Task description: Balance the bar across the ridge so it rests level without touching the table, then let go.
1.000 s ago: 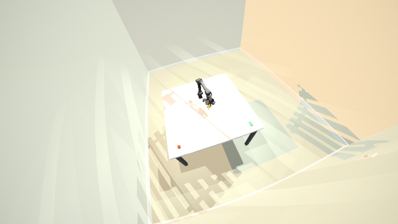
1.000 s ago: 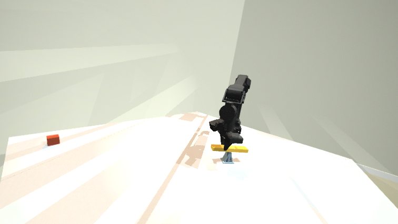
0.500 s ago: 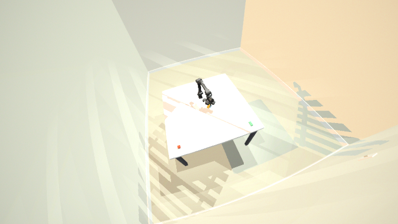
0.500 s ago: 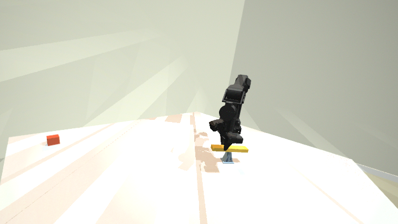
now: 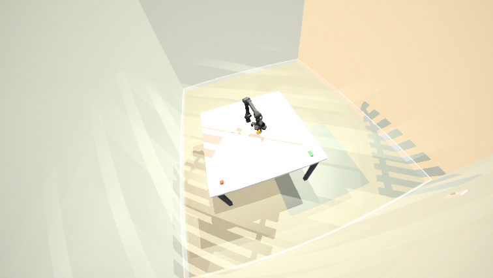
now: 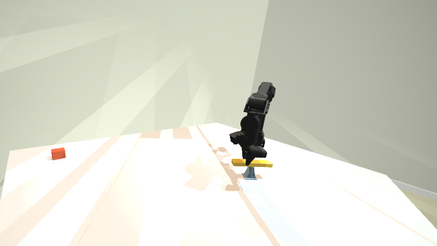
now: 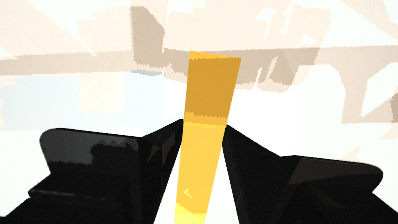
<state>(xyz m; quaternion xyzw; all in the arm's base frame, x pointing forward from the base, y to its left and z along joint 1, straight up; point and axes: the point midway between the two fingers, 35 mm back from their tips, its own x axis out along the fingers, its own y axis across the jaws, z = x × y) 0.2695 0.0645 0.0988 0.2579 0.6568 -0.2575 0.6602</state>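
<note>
The yellow bar is 2 cm behind my gripper tip and 2 cm to the left of it. Round my gripper tip: green block: 47 cm ahead, 44 cm to the left, 6 cm below; then red block: 47 cm ahead, 56 cm to the right, 5 cm below.
</note>
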